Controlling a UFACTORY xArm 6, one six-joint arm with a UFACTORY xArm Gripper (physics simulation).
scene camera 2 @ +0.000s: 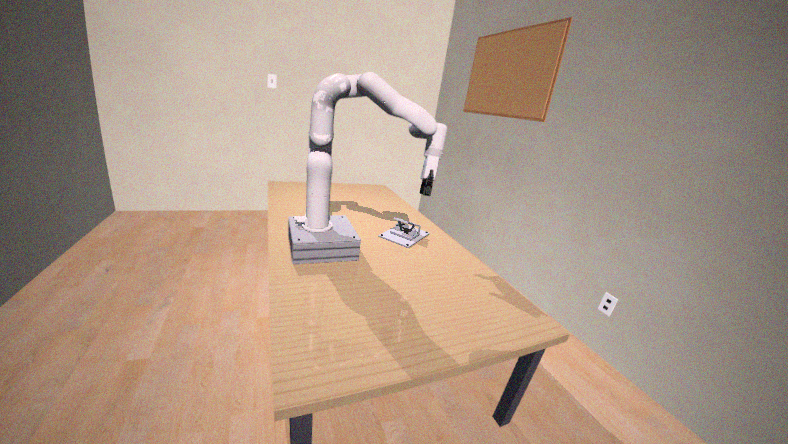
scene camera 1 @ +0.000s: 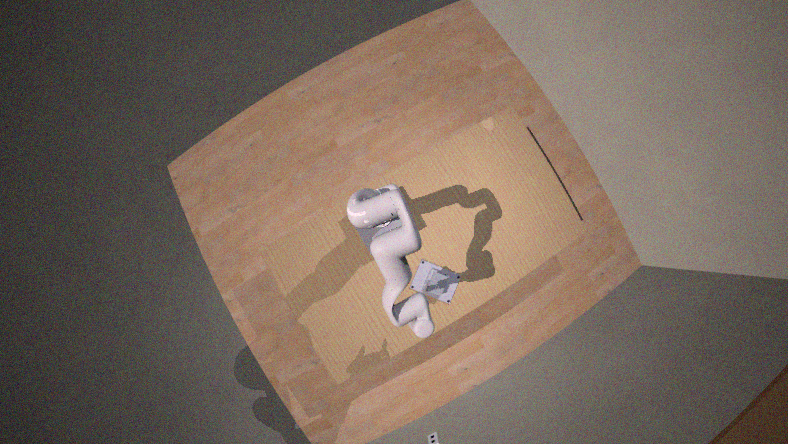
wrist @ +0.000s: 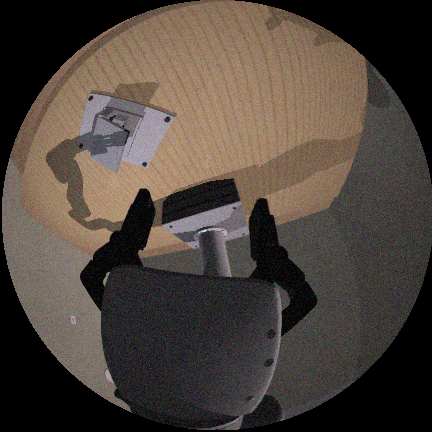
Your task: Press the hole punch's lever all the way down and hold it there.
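Pixels of known places: gripper, between the fingertips: (scene camera 2: pixel 424 194) (wrist: pixel 201 203); arm's base, origin of its link: (scene camera 2: pixel 317 226) (wrist: pixel 209 233).
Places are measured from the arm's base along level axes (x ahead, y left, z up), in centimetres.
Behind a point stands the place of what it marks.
Note:
The hole punch (scene camera 1: pixel 445 289) @(z -3.0, x 48.6, y 15.7 cm) (scene camera 2: pixel 406 228) @(z -7.2, x 46.1, y 18.0 cm) (wrist: pixel 150 142) is a grey device on a light square plate with dark corner screws, lying on the table. Its lever (scene camera 2: pixel 401 221) @(z -0.7, x 40.5, y 11.3 cm) (wrist: pixel 111 161) @(z -0.6, x 40.4, y 14.2 cm) is a flat grey plate, tilted up and clear of the base. An arm shadow falls across it. My gripper (scene camera 2: pixel 426 194) @(z 18.2, x 43.1, y -4.9 cm) (wrist: pixel 201 203) @(z 18.2, x 43.1, y -4.9 cm) is open and empty, with black fingers pointing down. It hangs well above the table, apart from the punch and not touching the lever. In the wrist view the punch is beyond the left finger, up and to the left. In scene camera 1 the arm hides the gripper.
The wooden table (scene camera 1: pixel 529 182) @(z -9.3, x 14.4, y 88.6 cm) (scene camera 2: pixel 308 352) @(z -9.3, x -2.6, y -59.0 cm) (wrist: pixel 220 100) @(z -9.3, x 43.1, y -11.3 cm) bears the arm's grey block base (scene camera 2: pixel 325 250) @(z -4.0, x 3.2, y -13.9 cm) (wrist: pixel 230 217) @(z 0.0, x 8.7, y -8.5 cm), a short way from the punch. Walls stand beyond the table, one with a cork board (scene camera 2: pixel 518 71). The arm's shadows fall on the table.

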